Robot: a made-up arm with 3 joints. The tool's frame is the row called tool. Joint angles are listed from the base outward. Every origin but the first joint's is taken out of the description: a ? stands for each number. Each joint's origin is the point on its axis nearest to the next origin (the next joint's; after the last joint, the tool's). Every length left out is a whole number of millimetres.
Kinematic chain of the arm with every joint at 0, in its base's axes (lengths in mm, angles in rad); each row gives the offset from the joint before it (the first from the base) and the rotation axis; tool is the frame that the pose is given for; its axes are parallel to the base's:
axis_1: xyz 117 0 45 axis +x
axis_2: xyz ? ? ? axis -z
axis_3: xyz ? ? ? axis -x
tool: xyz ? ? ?
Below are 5 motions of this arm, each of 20 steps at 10 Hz.
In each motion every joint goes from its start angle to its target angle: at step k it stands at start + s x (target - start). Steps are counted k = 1, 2, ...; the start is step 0. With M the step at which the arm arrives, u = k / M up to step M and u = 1 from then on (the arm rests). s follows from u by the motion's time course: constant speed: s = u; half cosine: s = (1 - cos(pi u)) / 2; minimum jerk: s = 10 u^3 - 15 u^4 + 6 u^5.
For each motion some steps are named. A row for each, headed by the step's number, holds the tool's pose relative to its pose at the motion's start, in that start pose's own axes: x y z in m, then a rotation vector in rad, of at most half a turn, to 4 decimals.
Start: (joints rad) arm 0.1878 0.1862 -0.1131
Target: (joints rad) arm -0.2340 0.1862 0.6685
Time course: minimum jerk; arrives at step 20
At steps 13, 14, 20:
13: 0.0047 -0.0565 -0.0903 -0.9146 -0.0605 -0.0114
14: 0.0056 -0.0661 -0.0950 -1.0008 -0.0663 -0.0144
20: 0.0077 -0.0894 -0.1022 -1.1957 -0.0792 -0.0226

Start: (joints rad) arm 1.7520 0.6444 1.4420
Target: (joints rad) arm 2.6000 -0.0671 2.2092
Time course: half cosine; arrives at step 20
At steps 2, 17, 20:
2: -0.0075 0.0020 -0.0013 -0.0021 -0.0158 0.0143
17: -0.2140 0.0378 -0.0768 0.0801 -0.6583 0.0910
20: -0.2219 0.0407 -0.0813 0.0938 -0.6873 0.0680

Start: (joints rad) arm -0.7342 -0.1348 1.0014
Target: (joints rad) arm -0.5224 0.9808 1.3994
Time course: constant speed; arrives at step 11
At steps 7, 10, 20:
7: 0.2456 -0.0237 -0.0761 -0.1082 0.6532 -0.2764
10: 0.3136 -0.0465 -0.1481 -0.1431 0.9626 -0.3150
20: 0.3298 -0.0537 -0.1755 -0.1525 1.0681 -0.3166

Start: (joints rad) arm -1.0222 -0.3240 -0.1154
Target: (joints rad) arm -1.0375 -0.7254 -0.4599
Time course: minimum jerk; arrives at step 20
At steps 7, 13, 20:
7: -0.0436 -0.0053 0.0122 0.0776 0.0160 0.0931
13: -0.1368 -0.0347 0.0417 0.2510 0.0806 0.2971
20: -0.1745 -0.0551 0.0557 0.3265 0.1218 0.3844

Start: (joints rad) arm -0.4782 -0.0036 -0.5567
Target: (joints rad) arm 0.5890 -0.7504 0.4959
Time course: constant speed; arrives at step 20
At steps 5, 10, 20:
5: -0.0852 -0.0223 -0.0107 0.0035 0.0528 0.1792
10: -0.1675 -0.0573 -0.0307 0.0069 0.0082 0.3738
20: -0.2914 -0.1302 -0.1356 0.0127 -0.3637 0.6544

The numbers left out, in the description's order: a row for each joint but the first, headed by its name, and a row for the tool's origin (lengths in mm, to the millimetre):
axis_2: 0 -388 3
axis_3: -38 323 0
tool: 0 143 -9

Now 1 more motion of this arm.
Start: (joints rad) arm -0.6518 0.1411 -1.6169
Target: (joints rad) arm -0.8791 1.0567 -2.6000
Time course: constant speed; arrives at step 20
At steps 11, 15, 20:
11: 0.1236 0.0035 0.0699 0.4124 -0.4660 0.2038
15: 0.1504 0.0024 0.1031 0.5538 -0.6017 0.3545
20: 0.1739 -0.0001 0.1451 0.7173 -0.7308 0.5936

